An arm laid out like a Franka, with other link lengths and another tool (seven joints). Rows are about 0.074 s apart.
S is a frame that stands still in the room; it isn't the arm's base.
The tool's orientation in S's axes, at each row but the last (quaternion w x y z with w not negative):
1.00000, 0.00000, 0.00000, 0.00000
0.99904, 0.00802, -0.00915, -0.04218
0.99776, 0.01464, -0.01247, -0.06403
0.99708, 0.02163, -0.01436, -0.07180
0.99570, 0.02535, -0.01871, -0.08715
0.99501, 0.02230, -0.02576, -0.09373
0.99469, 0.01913, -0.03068, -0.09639
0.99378, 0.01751, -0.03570, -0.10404
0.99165, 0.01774, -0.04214, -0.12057
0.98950, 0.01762, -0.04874, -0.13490
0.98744, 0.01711, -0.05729, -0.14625
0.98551, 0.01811, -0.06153, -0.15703
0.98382, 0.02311, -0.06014, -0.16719
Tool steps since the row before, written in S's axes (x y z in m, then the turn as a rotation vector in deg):
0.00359, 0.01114, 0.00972, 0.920, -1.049, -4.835
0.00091, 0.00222, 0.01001, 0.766, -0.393, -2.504
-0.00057, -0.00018, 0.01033, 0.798, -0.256, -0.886
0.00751, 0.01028, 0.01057, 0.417, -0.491, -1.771
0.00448, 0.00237, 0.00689, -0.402, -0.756, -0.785
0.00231, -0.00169, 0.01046, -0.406, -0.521, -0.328
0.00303, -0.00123, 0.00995, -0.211, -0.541, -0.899
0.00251, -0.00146, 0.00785, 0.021, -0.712, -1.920
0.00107, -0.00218, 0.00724, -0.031, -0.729, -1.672
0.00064, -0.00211, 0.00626, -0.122, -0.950, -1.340
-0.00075, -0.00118, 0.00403, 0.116, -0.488, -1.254
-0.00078, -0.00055, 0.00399, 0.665, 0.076, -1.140
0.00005, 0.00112, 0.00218, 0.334, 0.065, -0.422
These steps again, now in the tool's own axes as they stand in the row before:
0.00359, 0.01114, 0.00972, 0.920, -1.049, -4.835
0.00090, 0.00246, 0.00996, 0.752, -0.369, -2.512
-0.00030, 0.00007, 0.01034, 0.804, -0.179, -0.900
0.00622, 0.01171, 0.00990, 0.438, -0.506, -1.762
0.00422, 0.00347, 0.00658, -0.289, -0.855, -0.731
0.00308, -0.00072, 0.01037, -0.316, -0.603, -0.284
0.00378, -0.00019, 0.00977, -0.154, -0.610, -0.866
0.00328, -0.00058, 0.00768, 0.039, -0.773, -1.896
0.00213, -0.00153, 0.00717, 0.013, -0.791, -1.644
0.00175, -0.00156, 0.00621, 0.015, -1.012, -1.300
0.00007, -0.00114, 0.00411, 0.117, -0.497, -1.250
-0.00010, -0.00054, 0.00407, 0.472, 0.214, -1.216
-0.00008, 0.00122, 0.00213, 0.245, 0.143, -0.462

